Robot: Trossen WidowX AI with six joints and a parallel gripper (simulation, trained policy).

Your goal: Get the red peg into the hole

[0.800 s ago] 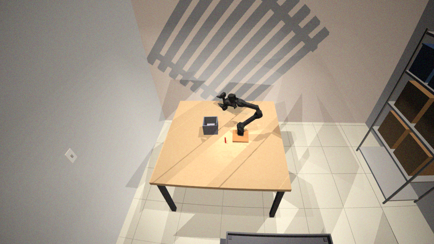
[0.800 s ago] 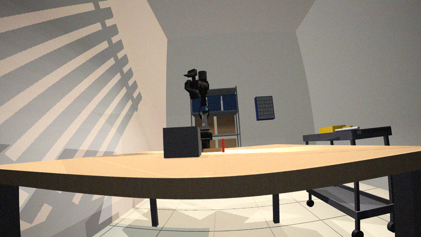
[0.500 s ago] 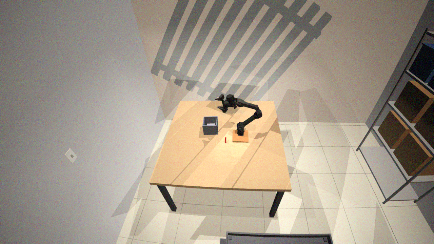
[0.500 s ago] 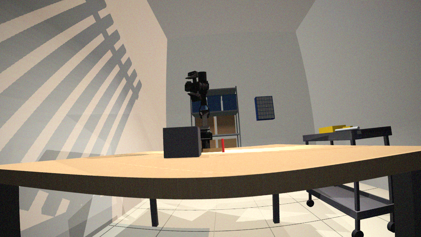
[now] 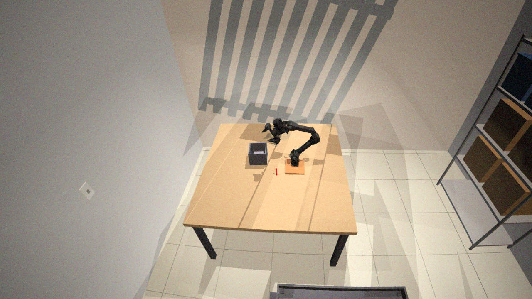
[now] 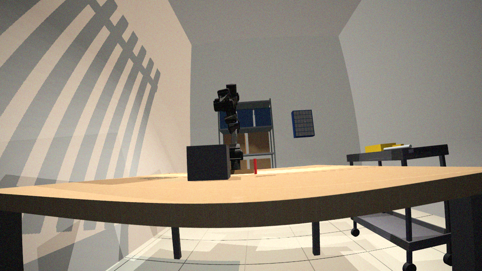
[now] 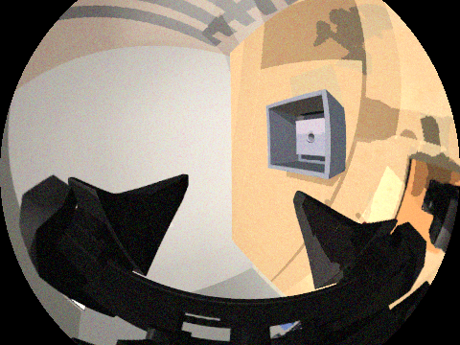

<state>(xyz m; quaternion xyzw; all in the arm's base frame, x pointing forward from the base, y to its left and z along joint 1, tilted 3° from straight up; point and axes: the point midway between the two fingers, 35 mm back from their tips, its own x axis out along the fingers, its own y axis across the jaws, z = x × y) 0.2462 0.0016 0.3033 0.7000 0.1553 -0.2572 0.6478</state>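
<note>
Now: the red peg 11 cm behind my gripper tip, 13 cm to the left of it and 28 cm below it. Also, from my gripper tip: plate (8 cm ahead, 5 cm to the right, 27 cm below).
</note>
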